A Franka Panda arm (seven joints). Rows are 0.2 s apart.
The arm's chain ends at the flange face. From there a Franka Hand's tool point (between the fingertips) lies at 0.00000 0.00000 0.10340 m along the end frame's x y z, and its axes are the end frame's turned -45 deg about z.
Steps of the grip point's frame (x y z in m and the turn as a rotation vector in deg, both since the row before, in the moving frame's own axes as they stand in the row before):
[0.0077, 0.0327, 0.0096, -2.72, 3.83, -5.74]
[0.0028, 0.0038, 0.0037, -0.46, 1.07, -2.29]
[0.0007, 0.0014, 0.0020, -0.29, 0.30, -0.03]
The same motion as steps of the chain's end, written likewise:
[0.0203, 0.0195, 0.0099, 0.78, 4.63, -5.74]
[0.0027, 0.0015, 0.0037, 0.43, 1.08, -2.29]
[0.0007, 0.0005, 0.0020, 0.01, 0.42, -0.03]

